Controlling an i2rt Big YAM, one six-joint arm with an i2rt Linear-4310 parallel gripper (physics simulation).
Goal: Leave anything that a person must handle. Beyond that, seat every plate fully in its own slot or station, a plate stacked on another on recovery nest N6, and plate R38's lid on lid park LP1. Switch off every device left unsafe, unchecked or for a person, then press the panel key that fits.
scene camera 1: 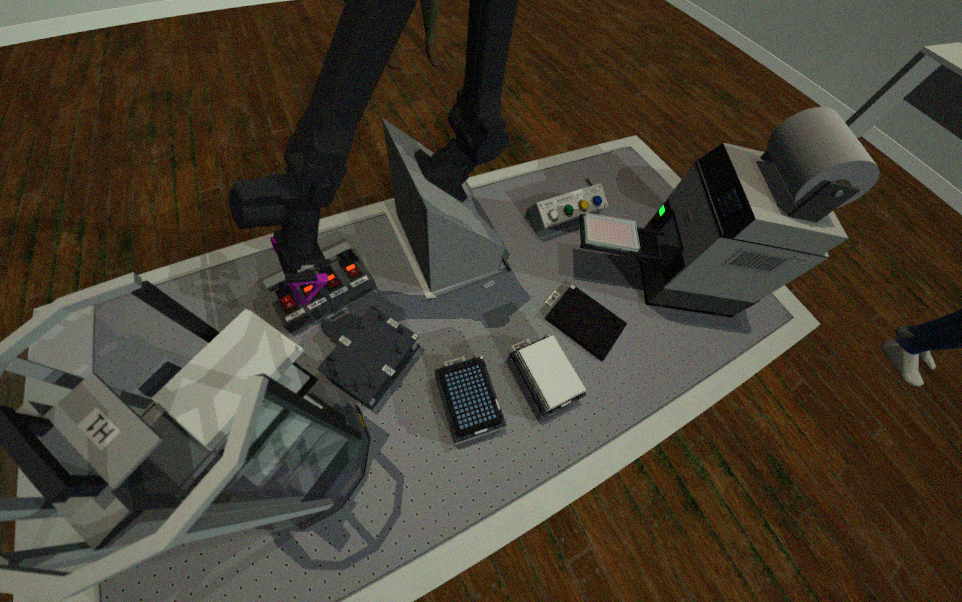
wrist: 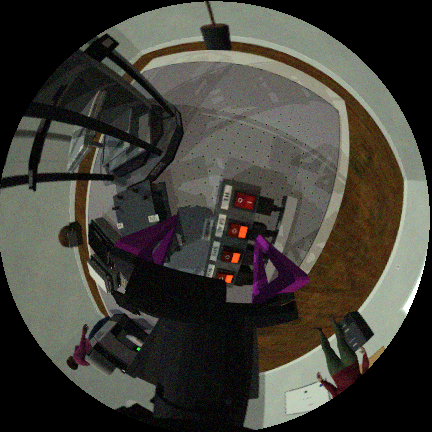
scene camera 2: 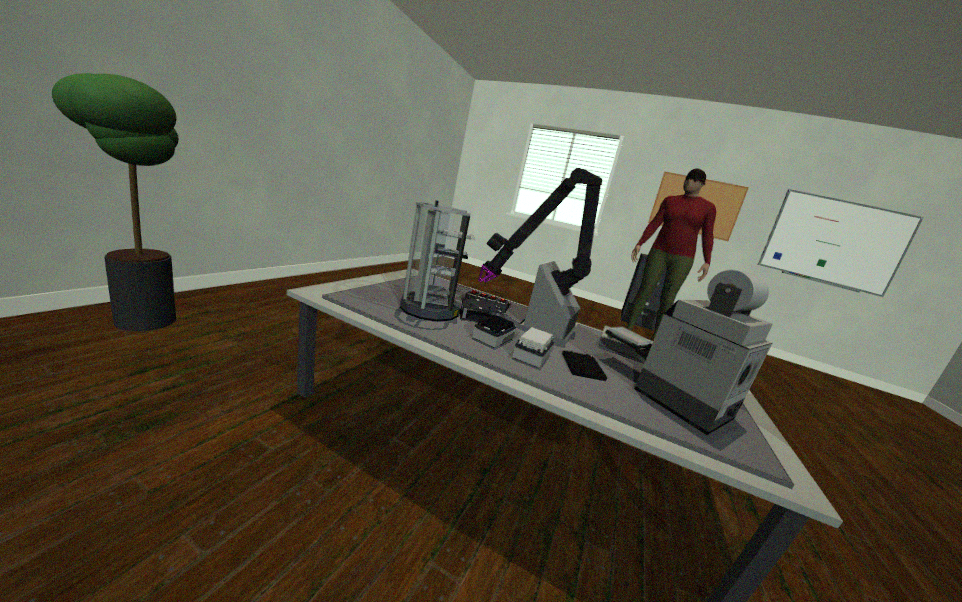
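Seen in the pictures: gripper, between the fingertips: [scene camera 1: 296,288] [wrist: 218,228] [scene camera 2: 481,281]; arm's base, origin of its link: [scene camera 1: 439,179] [scene camera 2: 559,283].
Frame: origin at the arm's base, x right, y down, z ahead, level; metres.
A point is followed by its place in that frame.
My gripper [scene camera 1: 300,278] @(y 0.080, x 0.333, z 0.126 m) [scene camera 2: 486,274] @(y 0.080, x 0.333, z 0.126 m) [wrist: 218,228] @(y 0.080, x 0.333, z 0.126 m) is open and empty, with its purple fingers spread above the switch box [scene camera 1: 329,303] @(y 0.159, x 0.293, z 0.130 m). In the wrist view the first rocker switch [wrist: 245,201] @(y 0.145, x 0.373, z 0.106 m) is dark red and unlit; three other rockers [wrist: 237,231] @(y 0.146, x 0.324, z 0.094 m) [wrist: 231,257] @(y 0.146, x 0.277, z 0.079 m) [wrist: 225,278] @(y 0.146, x 0.229, z 0.066 m) glow orange. The dark recovery nest N6 [scene camera 1: 368,354] @(y 0.136, x 0.238, z 0.281 m) [wrist: 135,207] @(y 0.136, x 0.273, z 0.287 m) shows no plate on top. A blue-welled plate [scene camera 1: 469,397] @(y 0.133, x 0.081, z 0.427 m) and a white-topped plate [scene camera 1: 549,372] @(y 0.114, x -0.079, z 0.440 m) [scene camera 2: 534,336] @(y 0.113, x -0.082, z 0.457 m) sit on separate stations. A pink-topped plate [scene camera 1: 611,232] @(y 0.065, x -0.356, z 0.200 m) lies on the machine's tray. The key panel [scene camera 1: 573,205] @(y 0.125, x -0.354, z 0.055 m) has white, green, yellow and blue keys.
A glazed carousel tower [scene camera 2: 414,262] @(y -0.012, x 0.431, z 0.519 m) stands close to the switch box, beyond N6. A wedge-shaped arm mount [scene camera 1: 454,241] @(y 0.036, x 0.014, z 0.142 m) rises on the box's other side. A black flat pad [scene camera 1: 585,323] @(y 0.181, x -0.244, z 0.353 m) [scene camera 2: 583,364] @(y 0.181, x -0.255, z 0.360 m) lies near a large machine [scene camera 1: 744,273] @(y 0.014, x -0.551, z 0.416 m) [scene camera 2: 698,376] @(y 0.053, x -0.579, z 0.430 m) with a green light.
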